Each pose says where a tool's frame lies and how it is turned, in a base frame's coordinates. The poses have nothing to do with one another.
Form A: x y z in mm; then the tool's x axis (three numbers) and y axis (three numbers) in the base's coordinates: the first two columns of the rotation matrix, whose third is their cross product.
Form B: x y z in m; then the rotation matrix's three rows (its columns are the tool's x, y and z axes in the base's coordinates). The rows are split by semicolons. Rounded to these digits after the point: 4 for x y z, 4 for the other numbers.
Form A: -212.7 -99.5 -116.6 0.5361 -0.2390 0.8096 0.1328 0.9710 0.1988
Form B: -0.2127 -0.0995 -0.1166; 0.5361 0.1328 -0.8336; -0.2390 0.9710 0.0009; 0.8096 0.1988 0.5523
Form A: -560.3 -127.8 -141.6 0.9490 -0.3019 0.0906 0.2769 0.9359 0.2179
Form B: -0.5603 -0.1278 -0.1416; 0.9490 0.2769 -0.1506; -0.3019 0.9359 -0.1817; 0.0906 0.2179 0.9718
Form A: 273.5 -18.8 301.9 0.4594 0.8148 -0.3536 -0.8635 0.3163 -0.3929
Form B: 0.2735 -0.0188 0.3019; 0.4594 -0.8635 -0.2083; 0.8148 0.3163 0.4858; -0.3536 -0.3929 0.8489
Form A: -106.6 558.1 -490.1 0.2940 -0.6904 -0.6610 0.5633 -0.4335 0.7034
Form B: -0.1066 0.5581 -0.4901; 0.2940 0.5633 -0.7722; -0.6904 -0.4335 -0.5791; -0.6610 0.7034 0.2615
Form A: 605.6 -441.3 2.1 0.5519 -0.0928 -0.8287 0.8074 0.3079 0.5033
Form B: 0.6056 -0.4413 0.0021; 0.5519 0.8074 0.2085; -0.0928 0.3079 -0.9469; -0.8287 0.5033 0.2449
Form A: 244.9 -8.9 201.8 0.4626 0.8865 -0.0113 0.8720 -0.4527 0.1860
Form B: 0.2449 -0.0089 0.2018; 0.4626 0.8720 0.1598; 0.8865 -0.4527 -0.0959; -0.0113 0.1860 -0.9824
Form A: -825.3 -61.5 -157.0 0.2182 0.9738 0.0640 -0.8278 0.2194 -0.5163
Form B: -0.8253 -0.0615 -0.1570; 0.2182 -0.8278 -0.5168; 0.9738 0.2194 0.0597; 0.0640 -0.5163 0.8540
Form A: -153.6 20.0 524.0 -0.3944 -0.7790 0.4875 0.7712 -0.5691 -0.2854
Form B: -0.1536 0.0200 0.5240; -0.3944 0.7712 0.4998; -0.7790 -0.5691 0.2634; 0.4875 -0.2854 0.8252
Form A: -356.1 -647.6 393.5 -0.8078 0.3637 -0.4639 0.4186 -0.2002 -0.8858
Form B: -0.3561 -0.6476 0.3935; -0.8078 0.4186 -0.4150; 0.3637 -0.2002 -0.9097; -0.4639 -0.8858 0.0095
